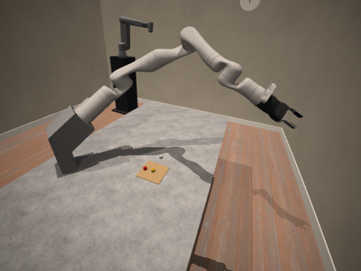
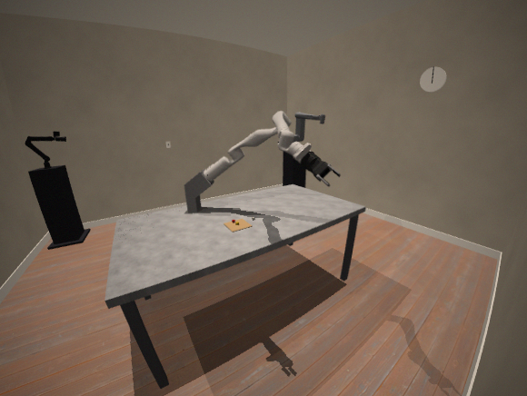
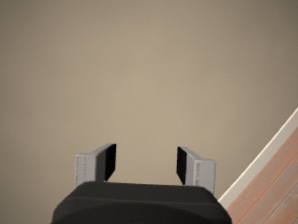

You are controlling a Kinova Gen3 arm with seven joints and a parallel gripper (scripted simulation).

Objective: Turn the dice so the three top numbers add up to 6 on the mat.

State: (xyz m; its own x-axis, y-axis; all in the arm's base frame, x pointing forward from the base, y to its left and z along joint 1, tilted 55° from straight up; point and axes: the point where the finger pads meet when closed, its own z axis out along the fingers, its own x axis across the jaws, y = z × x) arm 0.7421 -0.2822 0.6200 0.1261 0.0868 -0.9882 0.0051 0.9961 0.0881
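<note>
The white die lies 600 mm behind my hand, 390 mm below it and 60 mm to the right of it. From my hand the other things lie so: tan mat 580 mm behind, 400 mm below, 190 mm to the right; red die 620 mm behind, 390 mm below, 200 mm to the right; yellow die 580 mm behind, 390 mm below, 190 mm to the right.
</note>
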